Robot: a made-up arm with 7 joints.
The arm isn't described. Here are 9 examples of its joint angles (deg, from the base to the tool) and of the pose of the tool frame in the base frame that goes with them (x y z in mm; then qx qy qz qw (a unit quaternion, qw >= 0)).
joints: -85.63 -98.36 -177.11 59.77 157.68 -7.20 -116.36
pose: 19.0 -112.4 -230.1 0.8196 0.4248 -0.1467 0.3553
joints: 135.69 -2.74 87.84 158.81 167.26 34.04 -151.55
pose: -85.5 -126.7 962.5 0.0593 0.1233 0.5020 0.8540
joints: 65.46 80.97 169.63 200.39 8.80 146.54 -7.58
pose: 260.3 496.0 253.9 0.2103 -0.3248 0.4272 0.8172
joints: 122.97 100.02 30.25 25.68 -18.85 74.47 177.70
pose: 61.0 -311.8 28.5 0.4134 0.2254 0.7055 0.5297
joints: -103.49 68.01 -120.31 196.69 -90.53 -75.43 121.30
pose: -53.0 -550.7 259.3 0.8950 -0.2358 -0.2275 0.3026
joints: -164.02 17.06 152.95 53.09 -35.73 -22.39 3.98
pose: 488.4 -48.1 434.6 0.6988 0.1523 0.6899 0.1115
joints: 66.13 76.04 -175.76 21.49 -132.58 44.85 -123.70
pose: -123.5 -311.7 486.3 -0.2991 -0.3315 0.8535 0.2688
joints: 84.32 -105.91 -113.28 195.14 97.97 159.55 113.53
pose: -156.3 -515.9 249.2 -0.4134 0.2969 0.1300 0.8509
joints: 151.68 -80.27 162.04 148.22 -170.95 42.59 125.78
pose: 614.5 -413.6 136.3 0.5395 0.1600 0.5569 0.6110
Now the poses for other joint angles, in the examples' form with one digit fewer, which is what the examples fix.
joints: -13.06 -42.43 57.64 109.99 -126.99 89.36 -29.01
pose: -41 351 814 0.271 -0.155 0.329 0.891
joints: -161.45 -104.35 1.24 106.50 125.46 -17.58 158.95
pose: 429 223 616 -0.204 0.041 -0.438 0.874
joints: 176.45 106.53 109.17 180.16 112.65 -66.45 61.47
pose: -524 7 -39 0.720 -0.605 0.112 0.321
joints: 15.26 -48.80 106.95 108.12 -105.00 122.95 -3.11
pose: -435 312 529 0.346 0.111 0.799 0.480
